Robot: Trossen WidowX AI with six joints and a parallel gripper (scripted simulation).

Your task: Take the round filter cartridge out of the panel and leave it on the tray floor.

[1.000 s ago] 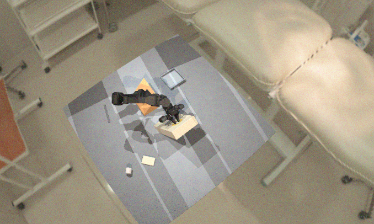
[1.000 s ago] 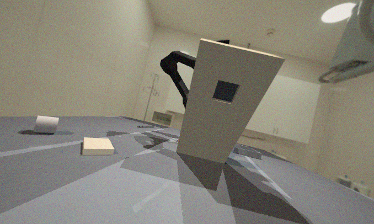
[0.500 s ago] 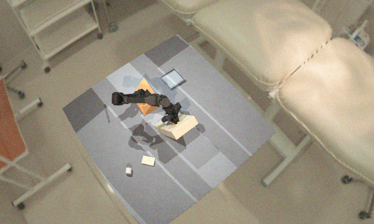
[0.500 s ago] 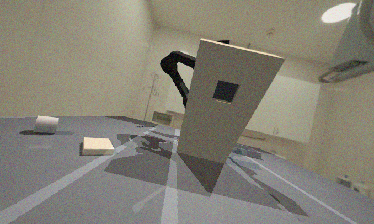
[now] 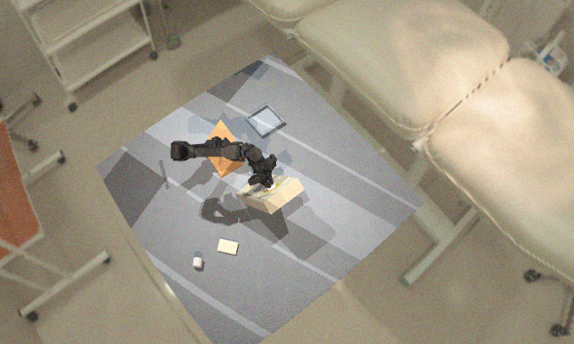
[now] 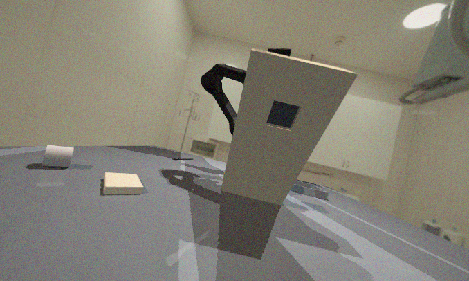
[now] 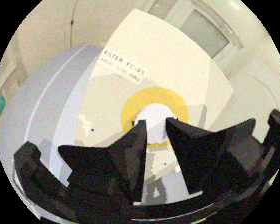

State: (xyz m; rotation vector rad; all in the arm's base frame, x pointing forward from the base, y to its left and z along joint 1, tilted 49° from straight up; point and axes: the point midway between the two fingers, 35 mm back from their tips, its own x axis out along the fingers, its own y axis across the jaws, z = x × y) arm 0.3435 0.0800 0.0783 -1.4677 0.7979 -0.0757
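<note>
The service panel is 9 cm below my gripper tip and 3 cm behind it. From my gripper tip the other things lie so: small white cylinder 46 cm to the right, 23 cm below; round filter cartridge 1 cm below, 1 cm ahead; flat block 29 cm to the right, 25 cm below, 2 cm ahead.
</note>
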